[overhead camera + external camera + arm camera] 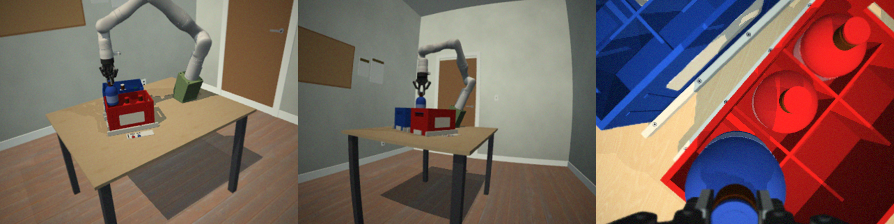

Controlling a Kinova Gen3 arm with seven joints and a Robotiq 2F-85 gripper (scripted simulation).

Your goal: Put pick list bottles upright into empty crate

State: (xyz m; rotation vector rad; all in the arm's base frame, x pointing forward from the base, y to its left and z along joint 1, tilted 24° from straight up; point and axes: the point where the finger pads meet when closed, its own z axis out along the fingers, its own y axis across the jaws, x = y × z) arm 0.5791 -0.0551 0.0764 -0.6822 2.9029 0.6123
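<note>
Now: the blue-label bottle 70 mm below my hand. From my hand the other things lie so: red crate: 200 mm below, 70 mm behind, 60 mm to the left; then blue crate: 200 mm below, 170 mm to the right, 130 mm behind; then green-label bottle: 200 mm below, 200 mm behind, 100 mm to the right.
</note>
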